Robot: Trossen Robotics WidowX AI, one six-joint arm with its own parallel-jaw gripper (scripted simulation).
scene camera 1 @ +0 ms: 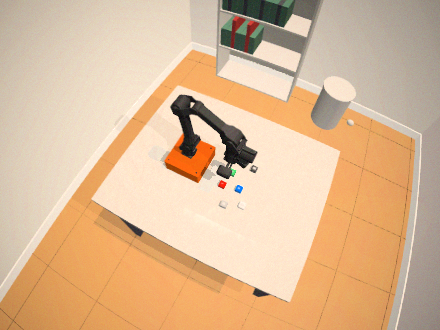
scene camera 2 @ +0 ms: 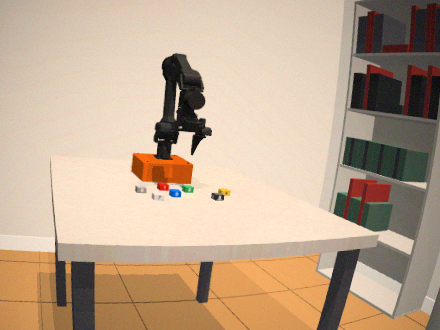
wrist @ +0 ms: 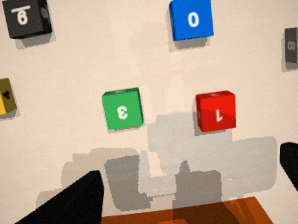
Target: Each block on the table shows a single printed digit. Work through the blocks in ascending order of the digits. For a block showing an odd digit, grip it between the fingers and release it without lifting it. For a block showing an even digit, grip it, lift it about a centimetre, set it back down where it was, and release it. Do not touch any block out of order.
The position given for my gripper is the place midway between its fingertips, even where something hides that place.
Observation:
My gripper (scene camera 2: 180, 154) is open and holds nothing. Also in view: a red block (wrist: 215, 110).
My gripper shows as well in the wrist view (wrist: 192, 167).

